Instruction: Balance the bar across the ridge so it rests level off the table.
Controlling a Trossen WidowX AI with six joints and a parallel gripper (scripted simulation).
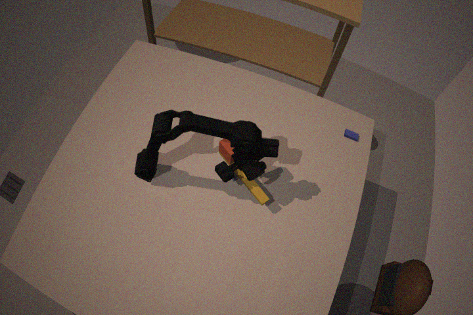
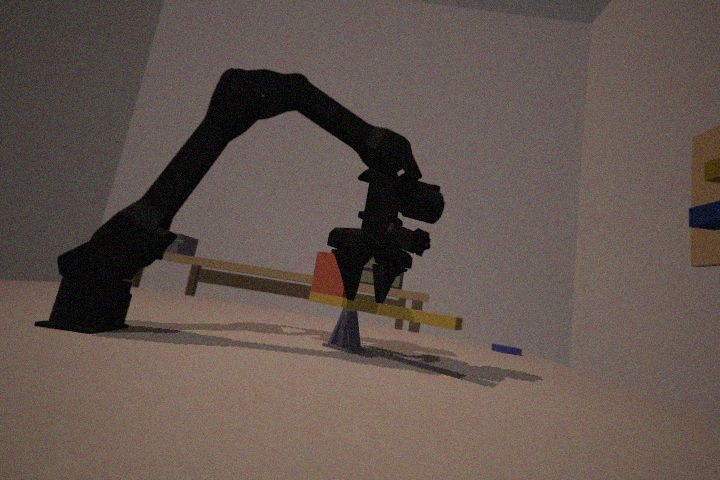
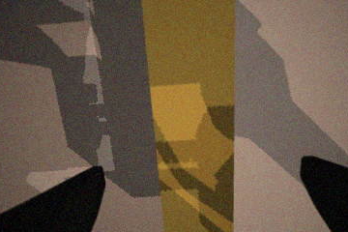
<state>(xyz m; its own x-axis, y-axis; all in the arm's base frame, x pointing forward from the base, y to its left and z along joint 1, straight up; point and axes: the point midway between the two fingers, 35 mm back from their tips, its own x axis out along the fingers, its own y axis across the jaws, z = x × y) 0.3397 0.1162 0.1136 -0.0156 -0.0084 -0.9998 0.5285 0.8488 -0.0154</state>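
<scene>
My gripper tip is now 50 mm above the small grey ridge, 20 mm to the right of it and 20 mm past it. From my gripper tip the other things lie so: small blue block 400 mm ahead, 380 mm to the left, 70 mm below.
</scene>
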